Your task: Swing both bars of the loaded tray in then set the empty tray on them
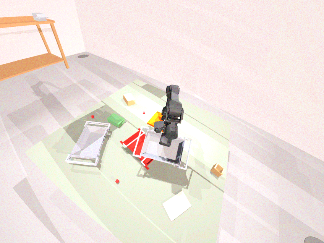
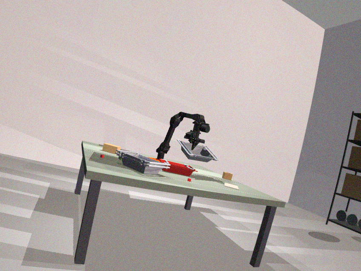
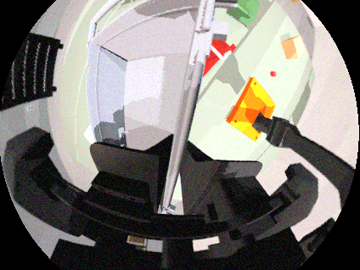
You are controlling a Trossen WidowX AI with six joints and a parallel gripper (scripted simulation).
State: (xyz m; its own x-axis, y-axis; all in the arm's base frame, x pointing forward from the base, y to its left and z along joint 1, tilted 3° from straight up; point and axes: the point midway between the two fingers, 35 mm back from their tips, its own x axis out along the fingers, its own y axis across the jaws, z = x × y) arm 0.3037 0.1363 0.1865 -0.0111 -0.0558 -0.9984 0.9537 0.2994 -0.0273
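Now: gripper tip 7 cm short of the grey tray and 2 cm to the right of it. Also, from my gripper tip: white sheet: 26 cm to the left, 25 cm ahead, 18 cm below; tan box: 44 cm to the left, 17 cm below, 9 cm behind; red block: 17 cm below, 11 cm to the right, 4 cm ahead.
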